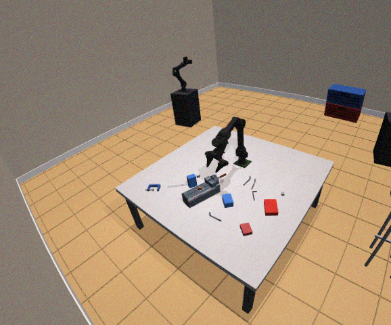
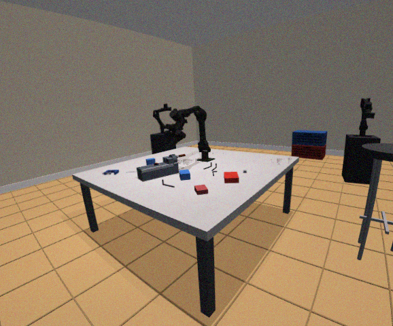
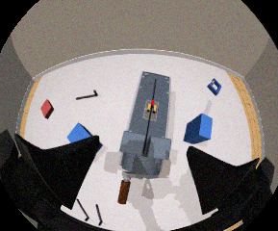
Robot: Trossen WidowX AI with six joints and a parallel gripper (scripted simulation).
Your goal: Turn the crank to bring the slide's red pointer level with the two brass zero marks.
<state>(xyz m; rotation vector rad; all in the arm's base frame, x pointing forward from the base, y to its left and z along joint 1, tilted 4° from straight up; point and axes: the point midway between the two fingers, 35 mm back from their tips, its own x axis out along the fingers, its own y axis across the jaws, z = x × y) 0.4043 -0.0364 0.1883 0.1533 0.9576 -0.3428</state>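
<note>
My gripper tip is 70 mm past the brown crank handle, 50 mm to the right of it and 80 mm above it. Round my gripper tip: red pointer 100 mm ahead, 50 mm to the right, 110 mm below.
</note>
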